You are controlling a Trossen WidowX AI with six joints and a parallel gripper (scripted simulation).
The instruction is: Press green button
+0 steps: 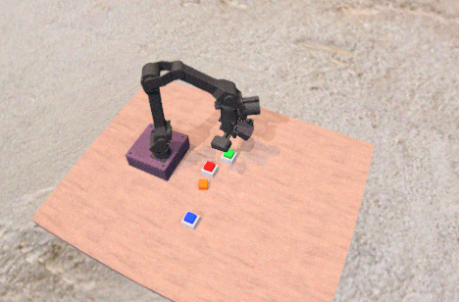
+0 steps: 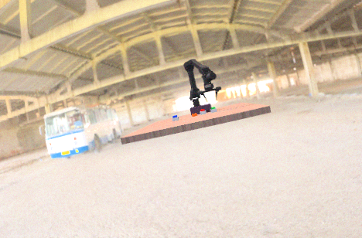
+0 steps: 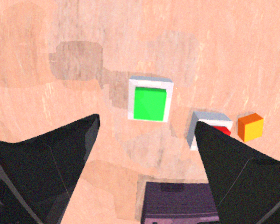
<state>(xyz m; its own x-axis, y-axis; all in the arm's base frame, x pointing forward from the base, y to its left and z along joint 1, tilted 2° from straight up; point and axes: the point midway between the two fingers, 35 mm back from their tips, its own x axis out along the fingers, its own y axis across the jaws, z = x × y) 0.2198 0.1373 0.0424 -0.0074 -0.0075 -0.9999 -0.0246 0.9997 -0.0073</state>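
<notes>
My gripper tip is 5 cm above the green button and 1 cm past it. Round my gripper tip: orange block: 16 cm to the right, 7 cm below, 3 cm behind; then blue button: 31 cm to the right, 5 cm below; then red button: 9 cm to the right, 5 cm below, 4 cm behind.
</notes>
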